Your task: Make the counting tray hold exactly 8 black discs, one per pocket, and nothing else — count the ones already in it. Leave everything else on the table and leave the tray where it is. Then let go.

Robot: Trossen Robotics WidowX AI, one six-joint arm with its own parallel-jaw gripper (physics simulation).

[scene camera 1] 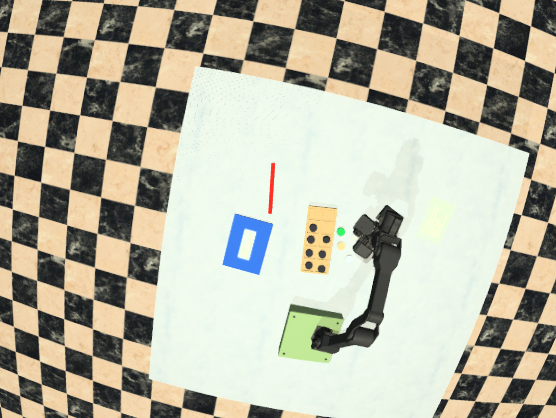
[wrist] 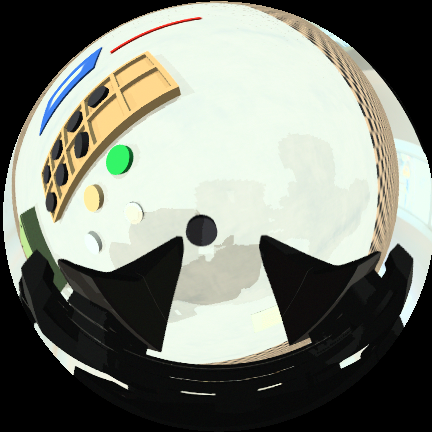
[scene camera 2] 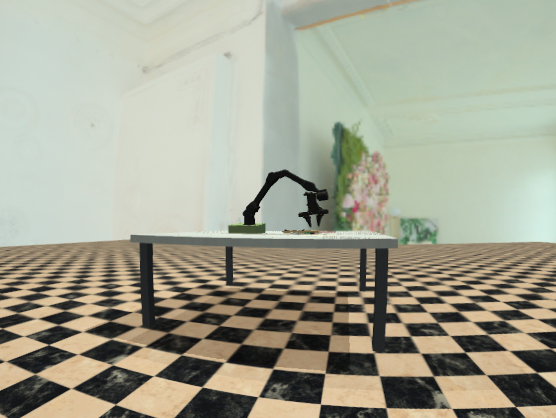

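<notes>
The tan counting tray (scene camera 1: 322, 214) (wrist: 145, 89) has two columns of pockets. Several black discs sit one per pocket in it. Both pockets at its far end are empty, and so is the pocket beside the endmost disc, on the side toward my gripper. A loose black disc (wrist: 201, 230) lies flat on the table in the wrist view; the arm hides it in scene camera 1. My gripper (scene camera 2: 314, 225) (wrist: 221, 241) is open and empty, pointing down above the table. In the wrist view the loose disc shows ahead of the fingertips, nearer the left one.
A green disc (scene camera 1: 341, 231) (wrist: 118, 160), a tan disc (scene camera 1: 341, 245) (wrist: 93, 198) and two whitish discs (wrist: 134, 213) lie between tray and gripper. Beyond the tray are a blue frame (scene camera 1: 232, 242) and red bar (scene camera 1: 271, 188). A pale yellow sheet (scene camera 1: 436, 220) lies right; the green base (scene camera 1: 300, 335) carries the arm.
</notes>
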